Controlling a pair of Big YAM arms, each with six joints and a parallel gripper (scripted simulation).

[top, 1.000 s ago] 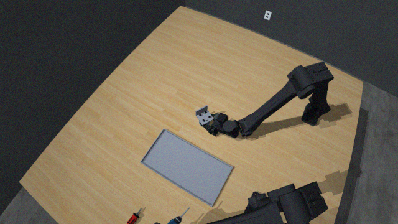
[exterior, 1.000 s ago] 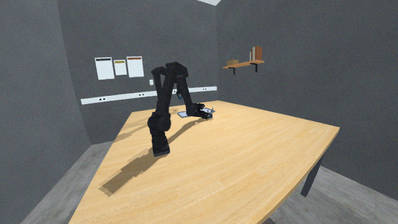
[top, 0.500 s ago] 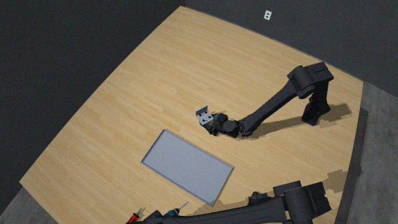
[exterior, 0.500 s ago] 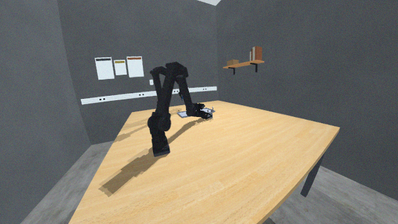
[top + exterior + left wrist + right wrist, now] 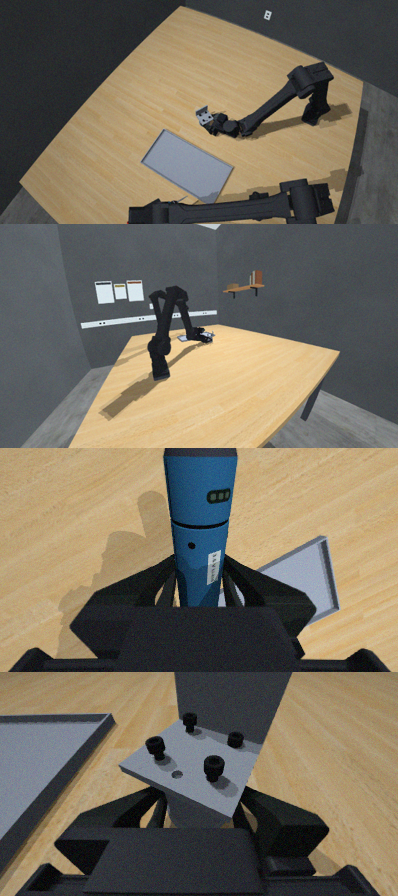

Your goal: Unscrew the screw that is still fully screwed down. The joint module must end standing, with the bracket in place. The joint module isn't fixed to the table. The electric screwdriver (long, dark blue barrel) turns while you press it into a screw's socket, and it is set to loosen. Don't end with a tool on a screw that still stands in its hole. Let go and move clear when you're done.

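Now: the joint module 1 cm above my right hand. From my right hand the other things lie so: grey bracket (5 cm above); then grey tray (25 cm to the left, 8 cm behind, 2 cm below).
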